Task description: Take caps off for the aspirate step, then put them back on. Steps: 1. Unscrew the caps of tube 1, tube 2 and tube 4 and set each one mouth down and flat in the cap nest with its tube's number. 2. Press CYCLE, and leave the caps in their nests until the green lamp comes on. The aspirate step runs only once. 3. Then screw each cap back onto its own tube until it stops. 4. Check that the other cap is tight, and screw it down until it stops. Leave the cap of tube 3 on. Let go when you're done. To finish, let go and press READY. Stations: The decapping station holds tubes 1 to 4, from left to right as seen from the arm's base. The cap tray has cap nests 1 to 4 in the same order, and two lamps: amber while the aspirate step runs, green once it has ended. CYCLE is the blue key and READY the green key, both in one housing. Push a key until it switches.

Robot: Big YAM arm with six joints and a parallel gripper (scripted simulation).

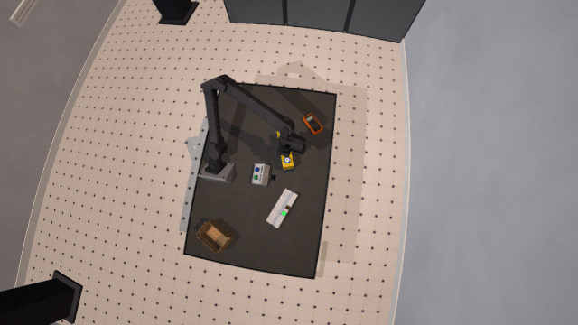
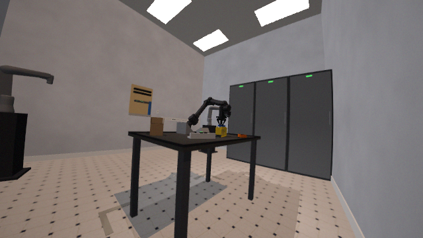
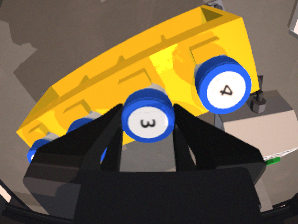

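My hand is 13 cm to the left of the blue key, 13 cm past it and 5 cm above it. The rest, counted from my hand: green key (18 cm to the right, 13 cm behind, 5 cm below); grey key housing (15 cm to the right, 11 cm behind, 6 cm below); orange meter (24 cm to the left, 11 cm ahead, 10 cm below).
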